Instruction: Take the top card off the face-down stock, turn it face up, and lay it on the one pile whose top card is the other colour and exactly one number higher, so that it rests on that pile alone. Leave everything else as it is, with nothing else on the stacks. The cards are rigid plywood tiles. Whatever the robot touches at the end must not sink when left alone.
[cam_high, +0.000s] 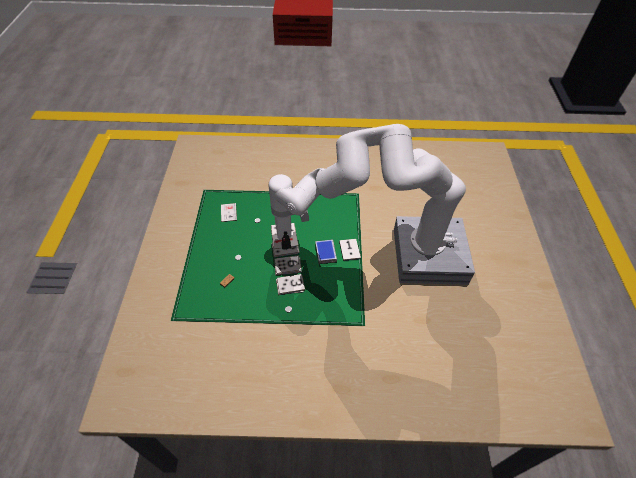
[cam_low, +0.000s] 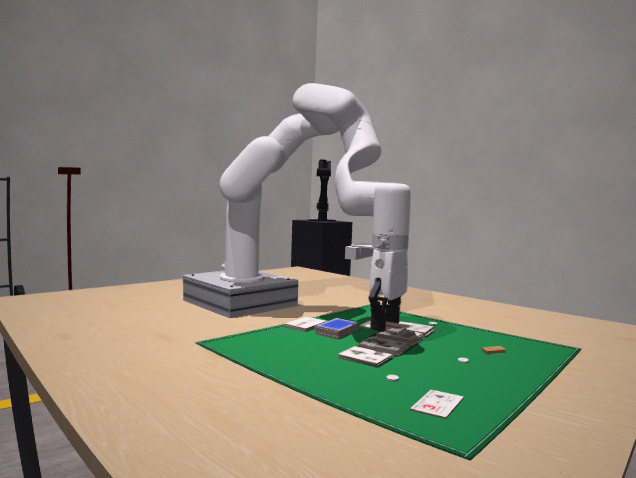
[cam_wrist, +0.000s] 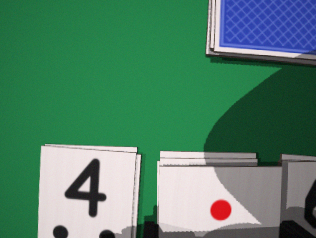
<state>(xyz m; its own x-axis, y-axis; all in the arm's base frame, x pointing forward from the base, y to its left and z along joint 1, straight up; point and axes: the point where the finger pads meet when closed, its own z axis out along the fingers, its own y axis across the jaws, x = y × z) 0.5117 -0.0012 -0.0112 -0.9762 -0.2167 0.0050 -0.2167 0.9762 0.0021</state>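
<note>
Now: the green mat 4 cm ahead of my hand, 1 cm to the left of it and 8 cm below it. Round my hand: brown block (19 cm ahead, 15 cm to the left, 6 cm below).
</note>
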